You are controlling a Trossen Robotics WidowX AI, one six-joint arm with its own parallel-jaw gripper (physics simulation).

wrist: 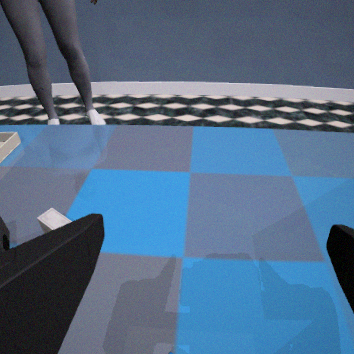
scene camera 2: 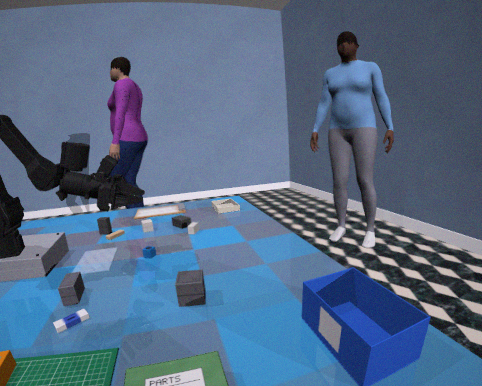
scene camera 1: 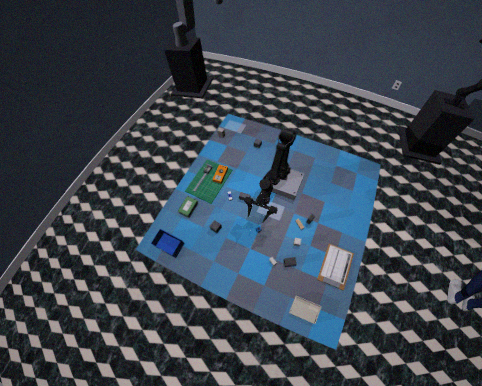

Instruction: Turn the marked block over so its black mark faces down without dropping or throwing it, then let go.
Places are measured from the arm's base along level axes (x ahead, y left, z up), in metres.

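Pixels of known places: gripper, between the fingertips: (wrist: 216, 231) (scene camera 2: 143, 196) (scene camera 1: 255, 219); arm's base, origin of its link: (scene camera 2: 10, 252) (scene camera 1: 282, 175).
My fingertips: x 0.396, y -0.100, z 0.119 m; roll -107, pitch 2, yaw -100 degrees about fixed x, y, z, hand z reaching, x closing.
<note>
For each thing: its top centre in the pictures, then the offset to it from my fingertips.
- small blue block, centre of its top: (scene camera 2: 148, 247) (scene camera 1: 258, 228) 0.007 m back, 0.021 m left, 0.154 m down
- white block, centre of its top: (wrist: 54, 219) (scene camera 2: 192, 224) (scene camera 1: 273, 260) 0.166 m ahead, 0.145 m left, 0.150 m down
- wooden piece, centre of its top: (scene camera 2: 115, 232) (scene camera 1: 300, 223) 0.101 m back, 0.265 m left, 0.166 m down
- blue bin, centre of its top: (scene camera 2: 360, 298) (scene camera 1: 165, 241) 0.221 m ahead, 0.491 m right, 0.105 m down
- cream tray, centre of its top: (scene camera 2: 224, 202) (scene camera 1: 305, 309) 0.392 m ahead, 0.372 m left, 0.155 m down
The small blue block (scene camera 1: 258, 229) (scene camera 2: 149, 251) stands on the tiled blue and grey mat. A sliver of it shows at the bottom edge of the wrist view. Its black mark cannot be made out now. My gripper (scene camera 1: 258, 219) (scene camera 2: 139, 197) (wrist: 216, 231) is open and empty, with its fingers wide apart. It is held above the mat and points nearly level in scene camera 2. The block lies below it, apart from the fingers.
Dark blocks (scene camera 1: 215, 226) (scene camera 2: 190, 287), a white block (scene camera 1: 273, 260) (scene camera 2: 193, 228) (wrist: 54, 219) and a wooden piece (scene camera 1: 300, 224) (scene camera 2: 115, 234) lie around. A blue bin (scene camera 1: 156, 241) (scene camera 2: 390, 350) and a cream tray (scene camera 2: 226, 209) stand near the mat's edges.
</note>
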